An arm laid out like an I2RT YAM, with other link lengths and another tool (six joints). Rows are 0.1 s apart.
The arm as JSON. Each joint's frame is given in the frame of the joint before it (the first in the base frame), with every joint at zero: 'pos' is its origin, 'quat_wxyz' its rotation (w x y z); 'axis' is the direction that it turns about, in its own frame. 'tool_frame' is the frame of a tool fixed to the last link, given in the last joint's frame.
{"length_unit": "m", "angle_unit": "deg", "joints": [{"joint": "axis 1", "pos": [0.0, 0.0, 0.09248], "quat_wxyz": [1.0, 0.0, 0.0, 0.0], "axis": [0.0, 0.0, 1.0]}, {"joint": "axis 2", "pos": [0.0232, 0.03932, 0.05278], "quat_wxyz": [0.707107, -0.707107, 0.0, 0.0], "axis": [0.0, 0.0, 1.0]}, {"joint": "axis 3", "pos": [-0.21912, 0.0, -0.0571], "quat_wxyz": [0.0, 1.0, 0.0, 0.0], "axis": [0.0, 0.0, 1.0]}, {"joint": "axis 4", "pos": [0.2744, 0.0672, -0.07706], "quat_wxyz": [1.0, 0.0, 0.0, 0.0], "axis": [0.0, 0.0, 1.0]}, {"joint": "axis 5", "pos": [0.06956, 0.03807, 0.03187], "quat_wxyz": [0.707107, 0.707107, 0.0, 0.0], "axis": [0.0, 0.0, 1.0]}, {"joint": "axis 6", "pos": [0.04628, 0.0, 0.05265], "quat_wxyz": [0.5, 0.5, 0.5, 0.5], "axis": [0.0, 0.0, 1.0]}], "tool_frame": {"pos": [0.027, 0.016, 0.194], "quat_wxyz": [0.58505, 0.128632, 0.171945, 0.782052]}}
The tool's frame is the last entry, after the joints.
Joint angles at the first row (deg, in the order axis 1, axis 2, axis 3, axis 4, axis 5, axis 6):
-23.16, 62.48, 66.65, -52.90, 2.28, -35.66
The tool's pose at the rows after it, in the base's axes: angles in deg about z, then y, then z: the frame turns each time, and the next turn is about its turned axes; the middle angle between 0 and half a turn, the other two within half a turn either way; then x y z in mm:
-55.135 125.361 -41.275 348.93 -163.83 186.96
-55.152 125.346 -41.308 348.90 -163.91 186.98
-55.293 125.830 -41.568 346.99 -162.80 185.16
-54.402 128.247 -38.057 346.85 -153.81 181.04
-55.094 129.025 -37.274 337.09 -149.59 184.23
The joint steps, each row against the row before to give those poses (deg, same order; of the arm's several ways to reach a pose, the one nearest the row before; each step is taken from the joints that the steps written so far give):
0.00, 0.00, 0.00, 0.00, 0.00, 0.02
0.00, 0.00, 0.00, 0.00, 0.03, -0.02
0.00, 0.00, 0.00, -0.53, -0.07, 0.04
0.00, -0.07, 0.00, -0.72, -1.99, 3.31
0.07, -1.70, 0.00, -2.05, 0.09, 1.55

